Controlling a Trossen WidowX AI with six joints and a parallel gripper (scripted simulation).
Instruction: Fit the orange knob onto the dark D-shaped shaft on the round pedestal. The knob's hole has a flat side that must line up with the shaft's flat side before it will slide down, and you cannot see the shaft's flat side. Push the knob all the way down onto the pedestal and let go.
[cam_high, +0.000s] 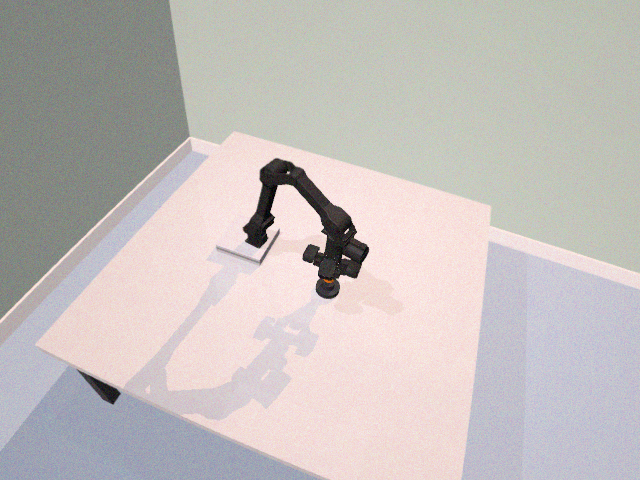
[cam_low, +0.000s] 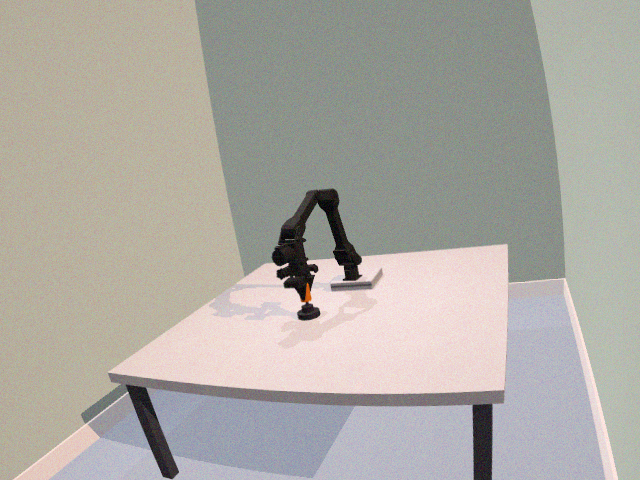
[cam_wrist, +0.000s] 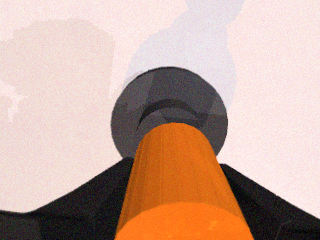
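Now: gripper tip 2 cm below the orange knob. Also, from my gripper tip: round pedestal (4 cm below).
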